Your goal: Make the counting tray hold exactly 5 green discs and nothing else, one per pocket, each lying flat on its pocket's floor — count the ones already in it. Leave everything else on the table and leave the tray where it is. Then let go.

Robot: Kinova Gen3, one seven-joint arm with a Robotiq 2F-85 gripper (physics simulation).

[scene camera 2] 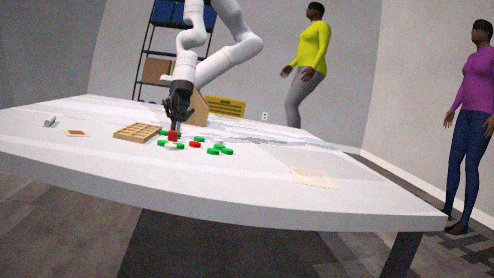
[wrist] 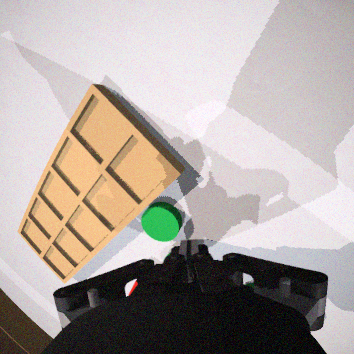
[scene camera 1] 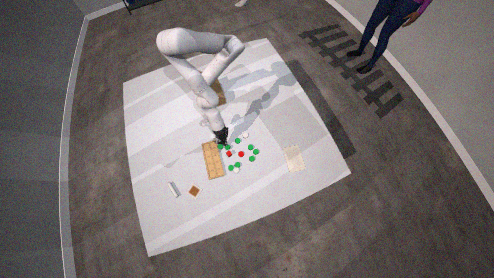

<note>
On the table rests a wooden counting tray. I also see my gripper.
My gripper also shows in the wrist view.
</note>
